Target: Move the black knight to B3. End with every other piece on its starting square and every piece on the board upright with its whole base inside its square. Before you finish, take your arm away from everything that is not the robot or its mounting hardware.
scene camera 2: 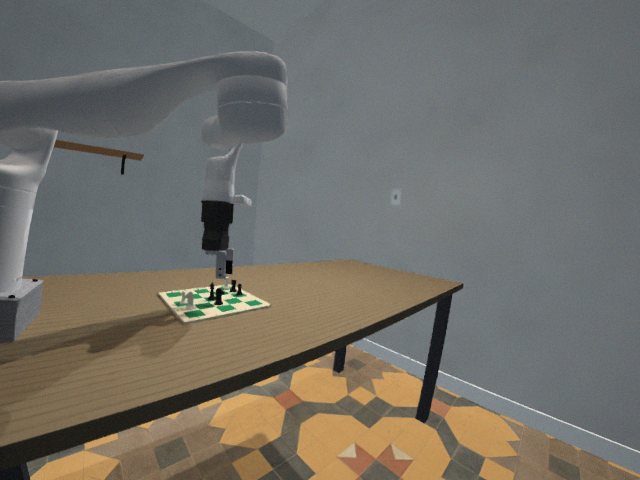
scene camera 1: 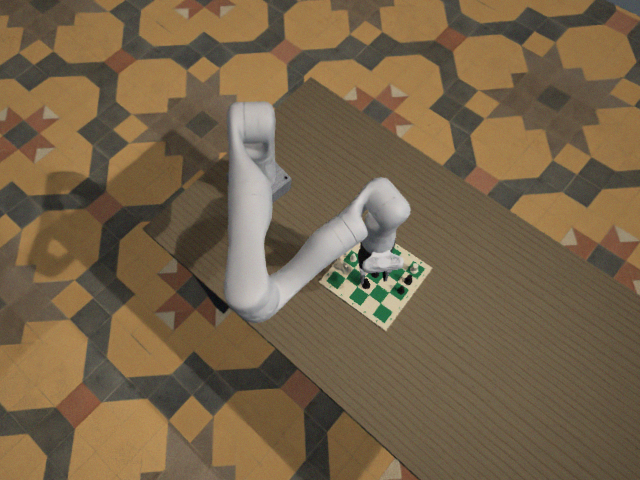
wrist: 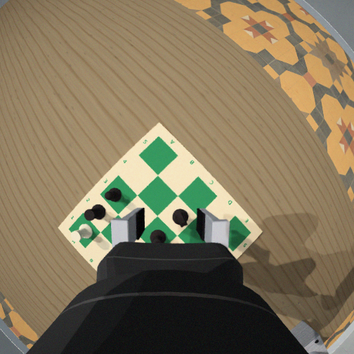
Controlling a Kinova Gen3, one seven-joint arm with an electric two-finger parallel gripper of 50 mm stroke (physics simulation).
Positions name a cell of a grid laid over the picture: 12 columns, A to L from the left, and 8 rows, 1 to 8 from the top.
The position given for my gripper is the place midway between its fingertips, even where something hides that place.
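There's a chessboard (scene camera 1: H6) (scene camera 2: E6) (wrist: F4) that I can see, and I can see my gripper (scene camera 2: E5) (wrist: F5) too.
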